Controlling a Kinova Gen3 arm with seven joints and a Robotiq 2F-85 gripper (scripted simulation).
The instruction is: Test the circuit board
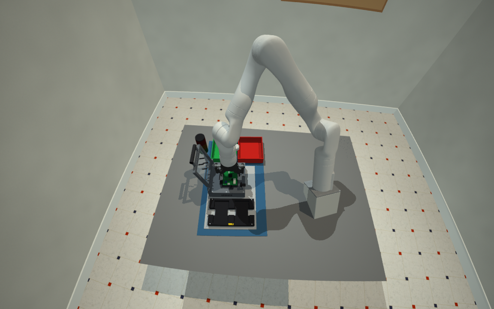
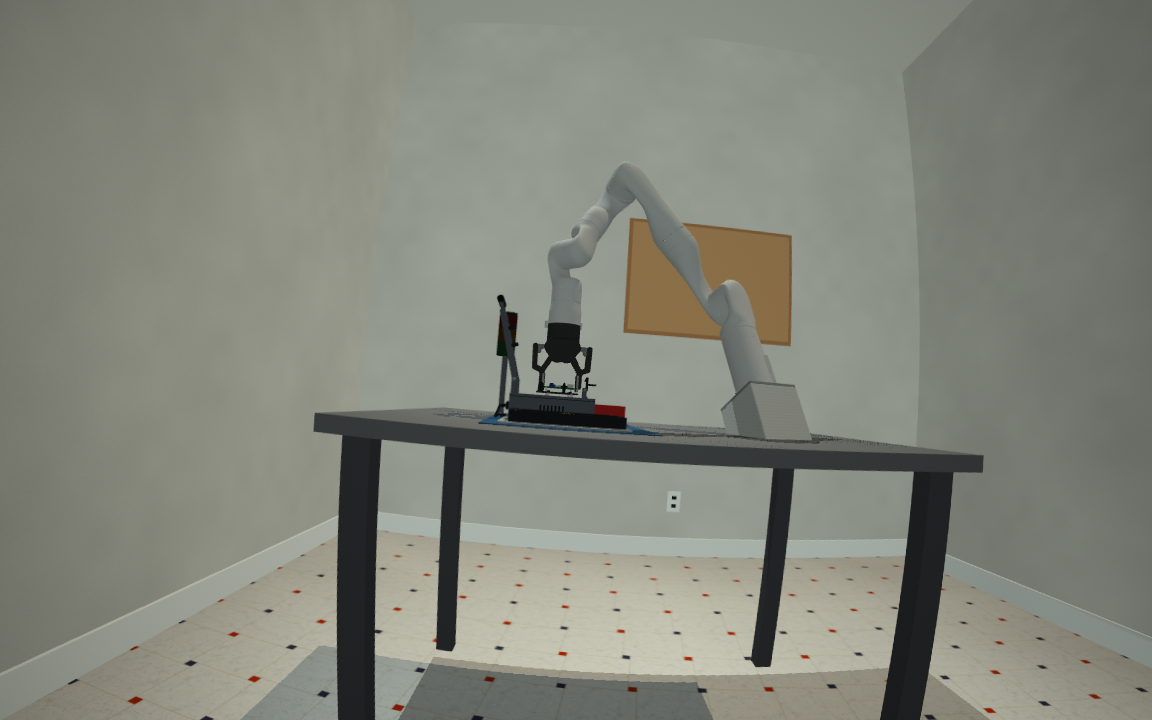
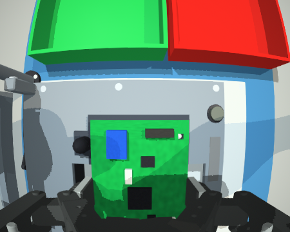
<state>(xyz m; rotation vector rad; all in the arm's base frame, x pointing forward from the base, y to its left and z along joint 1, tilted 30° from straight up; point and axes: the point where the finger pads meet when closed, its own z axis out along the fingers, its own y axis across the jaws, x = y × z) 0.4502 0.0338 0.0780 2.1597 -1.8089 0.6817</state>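
The green circuit board lies right at my hand. From my hand the other things lie so: green bin (7 cm ahead, 19 cm to the right, 7 cm below); red bin (8 cm behind, 21 cm to the right, 7 cm below); tester lid (12 cm ahead, 2 cm to the left, 10 cm above).
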